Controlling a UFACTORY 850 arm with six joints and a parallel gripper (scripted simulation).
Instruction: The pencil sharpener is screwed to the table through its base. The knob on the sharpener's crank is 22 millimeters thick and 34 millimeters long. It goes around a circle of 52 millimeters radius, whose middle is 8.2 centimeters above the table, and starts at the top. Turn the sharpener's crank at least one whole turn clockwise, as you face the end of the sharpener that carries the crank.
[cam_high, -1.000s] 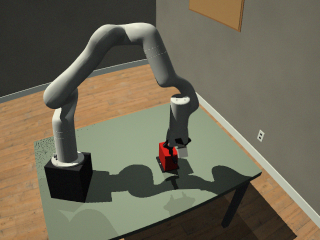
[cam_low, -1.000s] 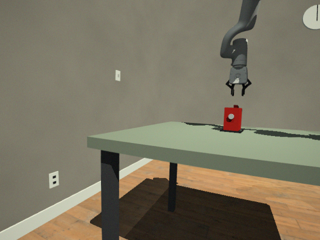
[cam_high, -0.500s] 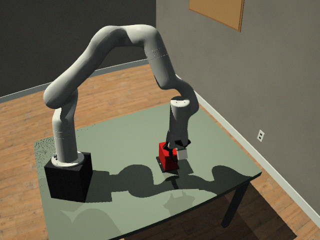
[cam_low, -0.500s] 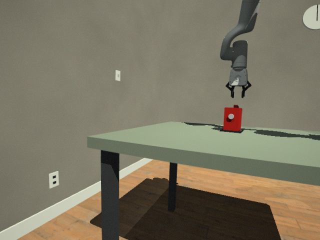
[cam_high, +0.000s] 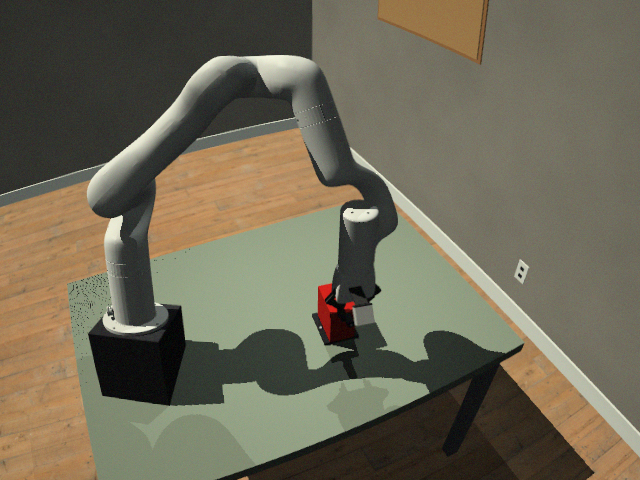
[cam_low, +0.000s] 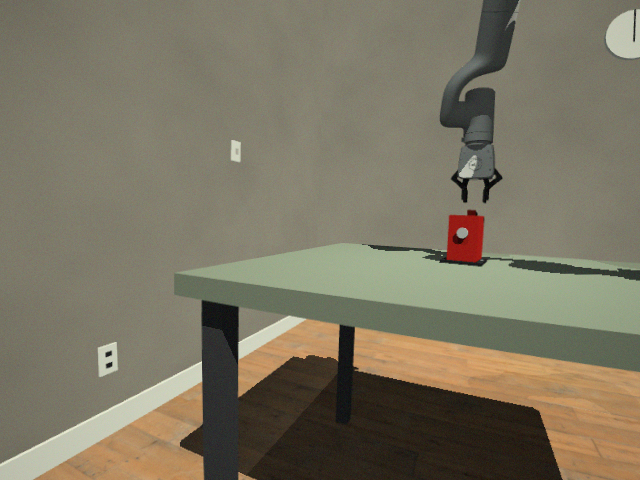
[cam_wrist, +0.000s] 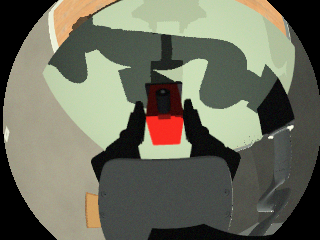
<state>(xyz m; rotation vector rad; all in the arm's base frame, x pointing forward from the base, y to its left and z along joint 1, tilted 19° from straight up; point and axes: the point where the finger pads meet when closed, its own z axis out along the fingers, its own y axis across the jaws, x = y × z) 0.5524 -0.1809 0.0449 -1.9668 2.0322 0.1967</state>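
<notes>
The knob lies 50 mm below my hand and 20 mm to the left of it.
</notes>
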